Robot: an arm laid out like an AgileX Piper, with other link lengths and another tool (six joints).
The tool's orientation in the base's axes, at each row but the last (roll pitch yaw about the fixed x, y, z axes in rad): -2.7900 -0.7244 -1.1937; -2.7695 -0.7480 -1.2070; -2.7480 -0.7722 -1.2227; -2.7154 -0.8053 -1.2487; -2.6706 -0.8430 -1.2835; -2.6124 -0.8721 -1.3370; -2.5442 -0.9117 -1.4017; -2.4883 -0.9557 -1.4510
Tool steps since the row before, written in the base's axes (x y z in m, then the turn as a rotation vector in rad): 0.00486 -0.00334 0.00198 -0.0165 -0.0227 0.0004; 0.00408 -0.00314 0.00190 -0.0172 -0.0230 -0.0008; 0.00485 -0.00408 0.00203 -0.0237 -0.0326 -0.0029; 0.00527 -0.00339 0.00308 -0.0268 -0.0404 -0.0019; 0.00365 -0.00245 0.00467 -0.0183 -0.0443 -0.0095; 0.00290 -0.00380 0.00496 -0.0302 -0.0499 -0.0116; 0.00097 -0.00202 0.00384 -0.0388 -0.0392 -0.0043; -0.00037 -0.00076 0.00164 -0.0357 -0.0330 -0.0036
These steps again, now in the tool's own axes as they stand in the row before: 0.00498 -0.00248 0.00279 0.0115 0.0256 0.0009; 0.00451 -0.00193 0.00246 0.0107 0.0266 0.0015; 0.00535 -0.00201 0.00341 0.0141 0.0377 0.0036; 0.00560 -0.00300 0.00289 0.0193 0.0442 0.0050; 0.00574 -0.00276 0.00076 0.0177 0.0423 0.0168; 0.00661 -0.00160 0.00111 0.0178 0.0552 0.0132; 0.00436 -0.00087 -0.00019 0.0163 0.0528 -0.0021; 0.00175 0.00014 -0.00057 0.0135 0.0467 -0.0038
